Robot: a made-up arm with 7 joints.
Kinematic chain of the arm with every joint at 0, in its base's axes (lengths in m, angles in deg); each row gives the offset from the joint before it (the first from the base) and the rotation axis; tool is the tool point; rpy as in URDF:
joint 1: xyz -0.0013 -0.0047 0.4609 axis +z
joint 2: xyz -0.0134 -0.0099 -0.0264 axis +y
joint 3: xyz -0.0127 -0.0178 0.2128 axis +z
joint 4: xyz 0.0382 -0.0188 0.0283 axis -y
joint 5: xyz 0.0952 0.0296 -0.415 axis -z
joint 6: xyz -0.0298 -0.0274 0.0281 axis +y
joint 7: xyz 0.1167 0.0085 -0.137 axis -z
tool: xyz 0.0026 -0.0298 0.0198 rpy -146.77 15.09 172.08
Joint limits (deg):
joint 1: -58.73..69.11
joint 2: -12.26..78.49
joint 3: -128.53..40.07
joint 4: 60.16..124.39
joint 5: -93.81..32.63
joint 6: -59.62..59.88
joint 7: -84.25..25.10
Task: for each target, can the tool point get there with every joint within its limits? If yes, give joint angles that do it. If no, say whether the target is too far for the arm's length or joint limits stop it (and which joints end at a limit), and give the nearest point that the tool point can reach.
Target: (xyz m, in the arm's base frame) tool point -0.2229 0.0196 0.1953
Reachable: no: joint limits stop it (at a limit: joint 1, joint 2, joint 3, joint 4, joint 5, joint 6, joint 7) | nearest point -0.2763 0.1404 0.0707 | short by 0.182 m
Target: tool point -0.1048 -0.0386 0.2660
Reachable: no: joint limits stop it (at a limit: joint 1, joint 2, joint 4, joint 5, joint 6, joint 7) | nearest point -0.0468 -0.2972 0.1237 | short by 0.301 m
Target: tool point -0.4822 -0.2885 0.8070
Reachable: yes | joints -46.35 -1.17 -100.63 79.26 -19.23 -22.47 16.34
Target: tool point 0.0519 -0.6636 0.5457
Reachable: yes | joints -25.38 35.65 -72.11 74.34 -36.96 5.03 -62.65
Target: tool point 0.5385 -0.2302 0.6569
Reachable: yes | joints 18.05 33.78 -62.17 86.49 -46.02 -46.14 14.18
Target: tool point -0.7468 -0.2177 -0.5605
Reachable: no: too far | nearest point -0.2768 -0.2601 0.0075 | short by 0.738 m
